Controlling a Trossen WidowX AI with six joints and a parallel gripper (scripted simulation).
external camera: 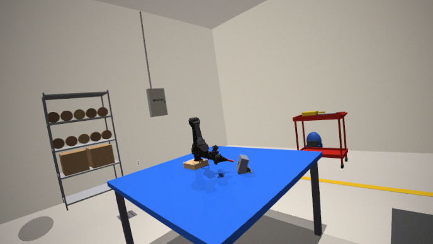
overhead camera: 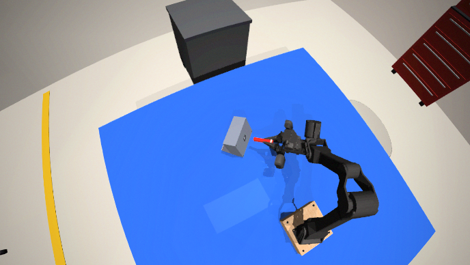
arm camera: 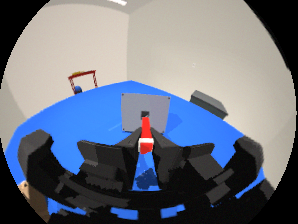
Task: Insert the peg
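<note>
My gripper tip is 7 cm to the right of the grey panel, 7 cm short of it and 4 cm above it. Also, from my gripper tip: red peg (1 cm to the right, 1 cm behind, 1 cm above).
</note>
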